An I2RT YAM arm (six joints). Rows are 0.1 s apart.
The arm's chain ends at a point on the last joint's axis. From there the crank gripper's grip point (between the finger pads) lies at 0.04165 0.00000 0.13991 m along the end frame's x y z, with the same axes.
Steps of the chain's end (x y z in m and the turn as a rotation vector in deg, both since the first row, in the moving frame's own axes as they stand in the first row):
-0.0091 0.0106 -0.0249 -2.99 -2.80 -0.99
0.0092 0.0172 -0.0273 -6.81 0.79 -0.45
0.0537 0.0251 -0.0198 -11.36 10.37 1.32
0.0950 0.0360 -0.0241 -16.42 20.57 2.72
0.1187 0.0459 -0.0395 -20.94 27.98 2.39
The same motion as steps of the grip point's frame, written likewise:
-0.0159 0.0173 -0.0232 -2.99 -2.80 -0.99
0.0112 0.0334 -0.0289 -6.81 0.79 -0.45
0.0777 0.0530 -0.0324 -11.36 10.37 1.32
0.1398 0.0757 -0.0533 -16.42 20.57 2.72
0.1770 0.0933 -0.0841 -20.94 27.98 2.39

